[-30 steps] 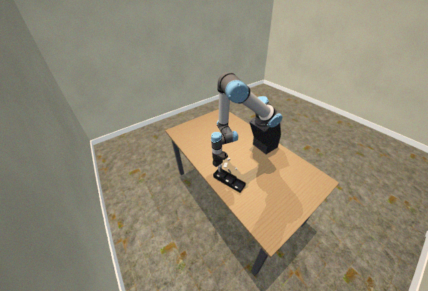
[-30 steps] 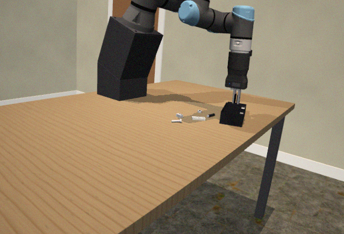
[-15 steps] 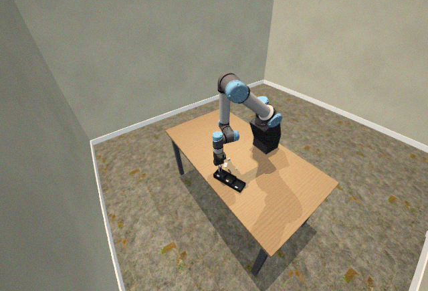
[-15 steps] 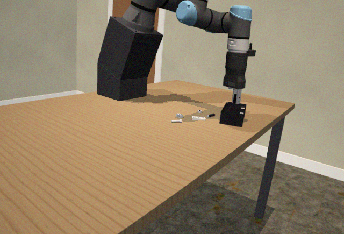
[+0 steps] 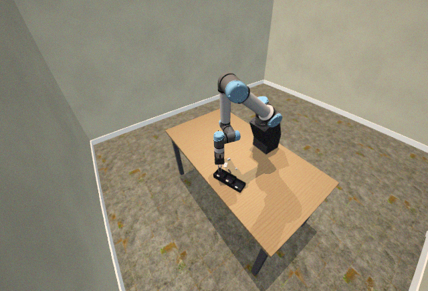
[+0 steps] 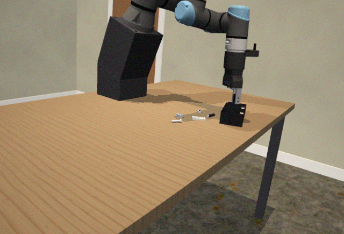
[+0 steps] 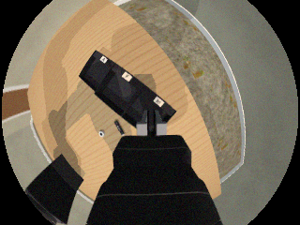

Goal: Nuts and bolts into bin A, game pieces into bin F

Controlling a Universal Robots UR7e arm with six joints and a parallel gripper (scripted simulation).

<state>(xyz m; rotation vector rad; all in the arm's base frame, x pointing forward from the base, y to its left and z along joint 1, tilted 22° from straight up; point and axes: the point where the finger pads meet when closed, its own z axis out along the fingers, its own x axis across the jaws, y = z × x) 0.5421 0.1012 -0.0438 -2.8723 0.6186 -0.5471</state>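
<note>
Right now the black bin is 80 mm to the left of my hand, 70 mm below it and 40 mm behind it. Round my hand: bolt: 180 mm to the right, 120 mm behind, 90 mm below; small ring-shaped piece: 160 mm behind, 90 mm below; white speckled piece: 100 mm behind, 90 mm below, 80 mm to the right.
</note>
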